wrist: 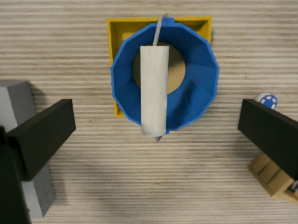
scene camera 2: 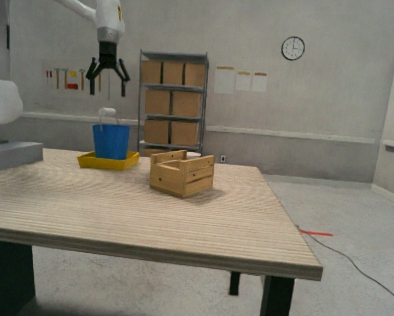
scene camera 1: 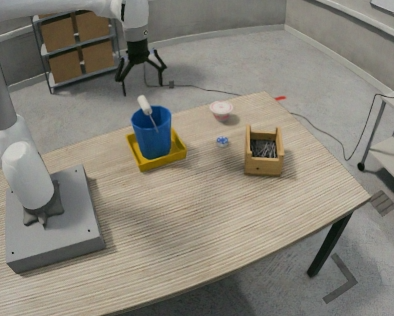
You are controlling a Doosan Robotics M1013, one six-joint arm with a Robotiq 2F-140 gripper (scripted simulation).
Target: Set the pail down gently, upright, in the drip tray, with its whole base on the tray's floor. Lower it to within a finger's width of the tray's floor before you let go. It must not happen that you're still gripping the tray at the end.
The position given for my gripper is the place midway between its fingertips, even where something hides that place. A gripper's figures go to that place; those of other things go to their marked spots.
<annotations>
My gripper (scene camera 2: 107, 95) is 123 cm from the lens. A blue pail (scene camera 2: 111, 143) is 115 cm from the lens. A yellow drip tray (scene camera 2: 85, 160) is 118 cm from the lens.
</annotations>
